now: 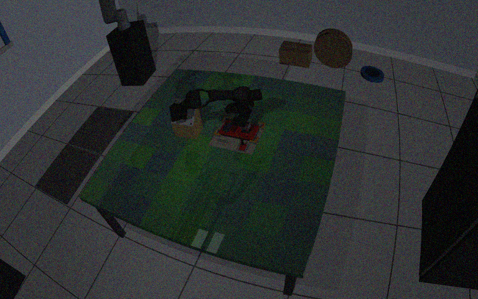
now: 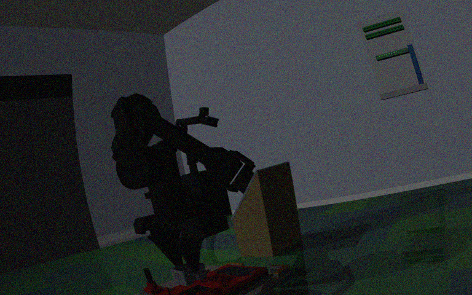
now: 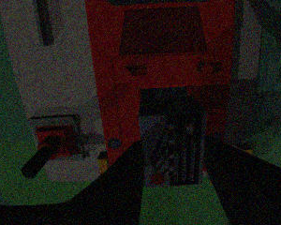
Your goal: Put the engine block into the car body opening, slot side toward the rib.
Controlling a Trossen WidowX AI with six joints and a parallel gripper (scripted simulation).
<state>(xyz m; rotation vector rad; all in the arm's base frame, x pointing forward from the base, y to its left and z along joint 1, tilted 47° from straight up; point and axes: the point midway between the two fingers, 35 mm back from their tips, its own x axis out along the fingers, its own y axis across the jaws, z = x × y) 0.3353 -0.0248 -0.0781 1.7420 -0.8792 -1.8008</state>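
My gripper tip is now 1 cm above the engine block. From my gripper tip the other things lie so: pale plate 6 cm below, 4 cm behind, 1 cm to the right.
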